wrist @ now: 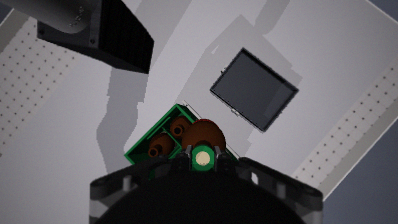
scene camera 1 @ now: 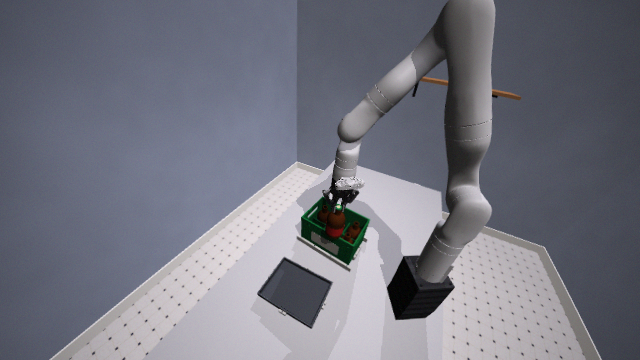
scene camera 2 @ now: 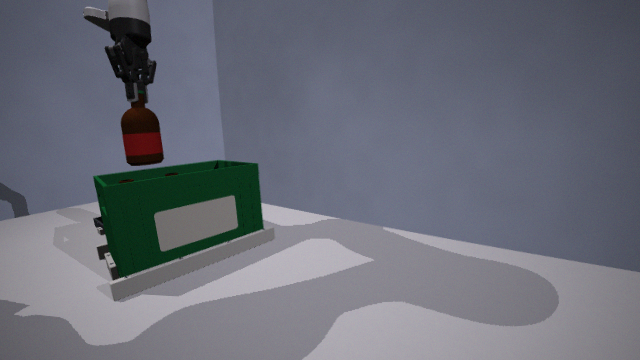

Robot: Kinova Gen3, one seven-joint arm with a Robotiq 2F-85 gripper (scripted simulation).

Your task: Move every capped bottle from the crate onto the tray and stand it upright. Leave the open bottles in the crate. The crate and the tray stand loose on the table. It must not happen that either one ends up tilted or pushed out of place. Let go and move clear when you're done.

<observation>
I see my gripper, a brown bottle, a green crate, a dark grey tray and a pale base strip.
My gripper shows as well in the wrist view.
</observation>
